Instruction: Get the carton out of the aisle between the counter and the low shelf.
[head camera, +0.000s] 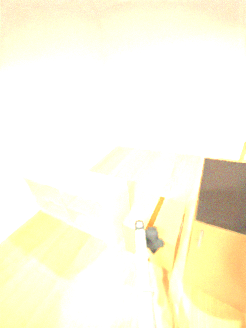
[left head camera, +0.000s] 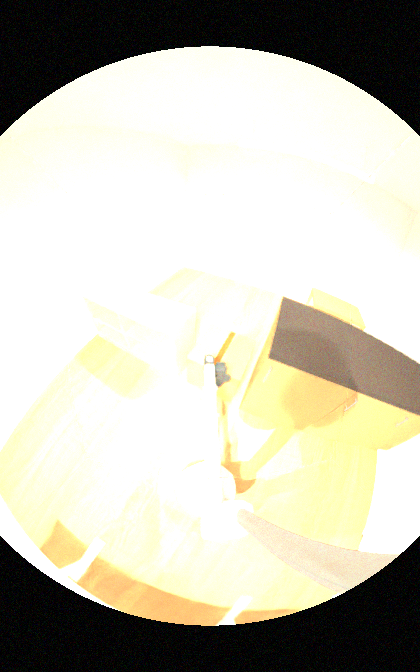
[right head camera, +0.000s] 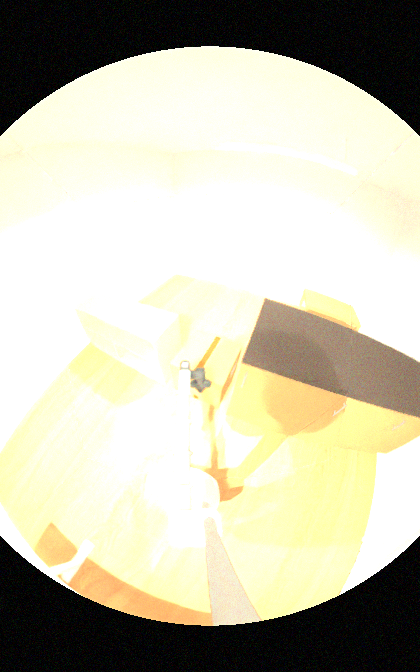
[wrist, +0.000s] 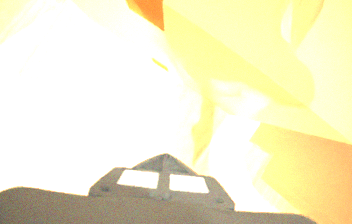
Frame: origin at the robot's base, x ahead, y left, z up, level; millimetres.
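Where they show: gripper, fingertip midpoint: (head camera: 153, 252) (wrist: 164, 167).
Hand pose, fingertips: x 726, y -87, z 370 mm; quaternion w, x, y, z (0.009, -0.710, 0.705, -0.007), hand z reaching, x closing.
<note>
Each offset is from my fingertips to the top centre of the thing. "spot": to the spot under its first point. Level surfaces: height alone.
The carton {dx +346, dy -68, dz +9 mm} (head camera: 171, 220) (left head camera: 243, 356) (right head camera: 220, 361) is a pale box with an orange-brown stripe along its top. It is in the aisle between the low white shelf {dz -53 mm} (head camera: 75, 200) (left head camera: 142, 325) (right head camera: 127, 325) on the left and the dark-topped counter {dz +512 mm} (head camera: 222, 195) (left head camera: 340, 350) (right head camera: 320, 345) on the right. My gripper (head camera: 154, 240) (left head camera: 222, 376) (right head camera: 200, 381) (wrist: 164, 167) is shut and empty. In the head views it overlaps the carton's near left part; contact cannot be told. In the wrist view a piece of the orange stripe {spot: dx +136, dy +30, dz -28 mm} (wrist: 151, 12) shows at the top. Glare hides the carton's edges.
A light box-like piece (left head camera: 341, 307) (right head camera: 331, 306) stands behind the counter. A brown band (left head camera: 150, 592) (right head camera: 135, 595) with white bars crossing it lies at the lower edge of both side head views. The counter's front side runs close to the carton's right. Strong glare washes out walls and floor.
</note>
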